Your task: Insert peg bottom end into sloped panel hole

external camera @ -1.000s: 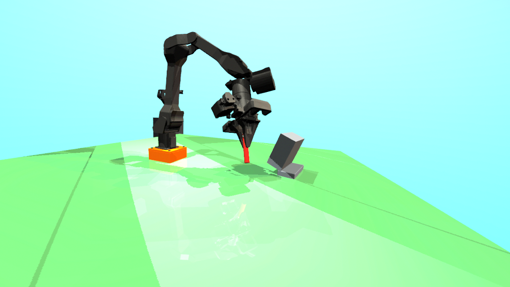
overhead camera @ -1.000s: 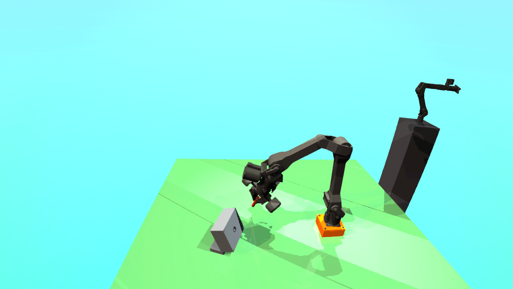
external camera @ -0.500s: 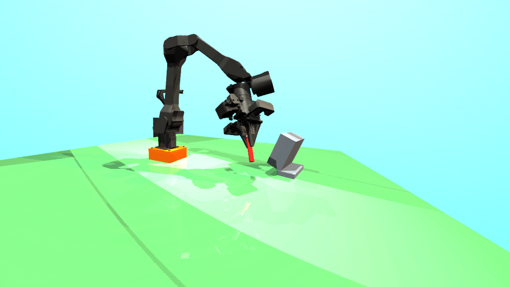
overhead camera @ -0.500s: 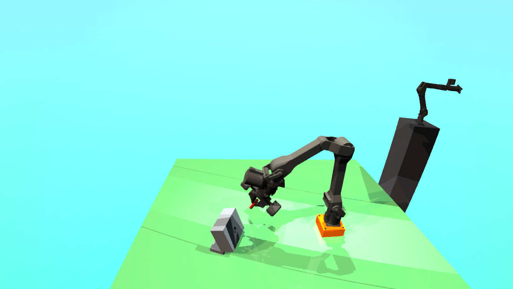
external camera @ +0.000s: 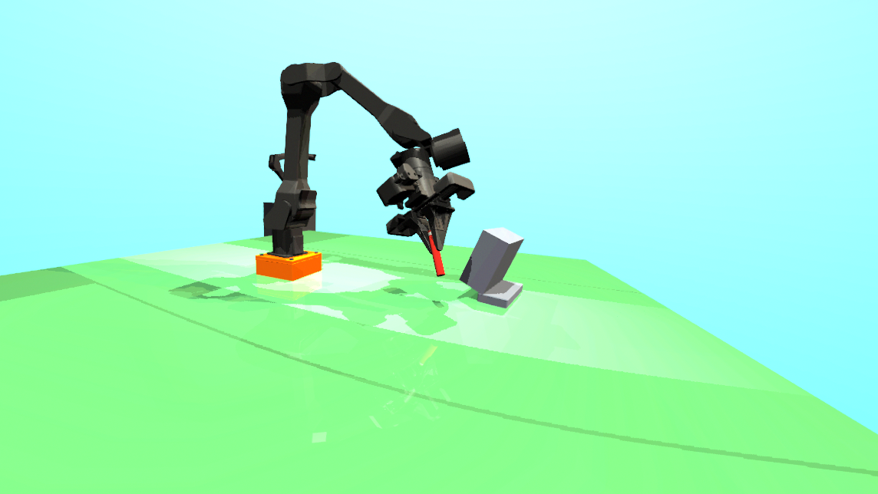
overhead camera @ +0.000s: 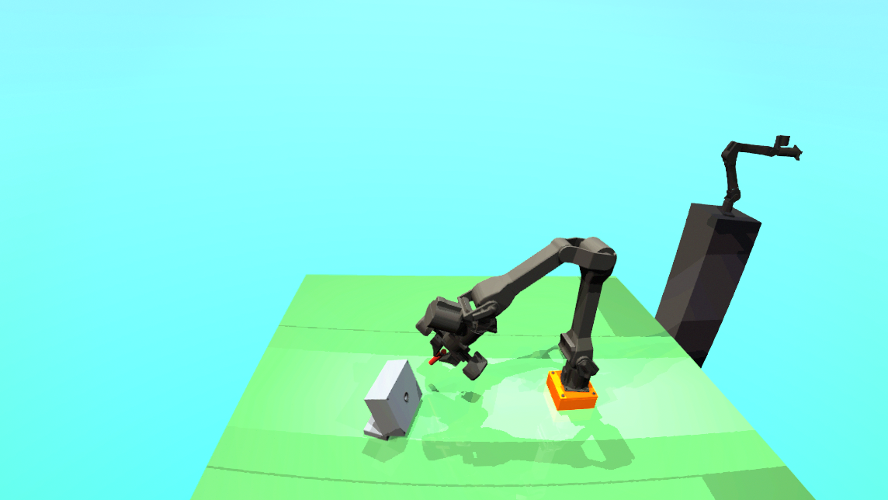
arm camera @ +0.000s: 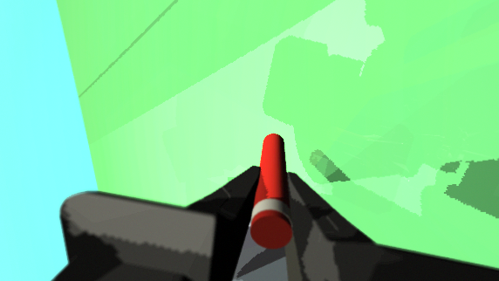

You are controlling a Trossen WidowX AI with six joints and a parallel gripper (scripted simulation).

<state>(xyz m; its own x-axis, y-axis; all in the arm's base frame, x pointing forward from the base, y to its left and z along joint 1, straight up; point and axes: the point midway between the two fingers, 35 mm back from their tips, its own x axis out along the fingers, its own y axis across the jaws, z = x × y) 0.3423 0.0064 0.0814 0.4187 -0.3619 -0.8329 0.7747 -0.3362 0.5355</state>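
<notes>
The grey sloped panel is 12 cm to the left of my gripper tip, 8 cm ahead of it and 2 cm below it. The rest, counted from my gripper tip: red peg 1 cm behind, 1 cm above; grey foot 12 cm to the left, 11 cm ahead, 9 cm below.
</notes>
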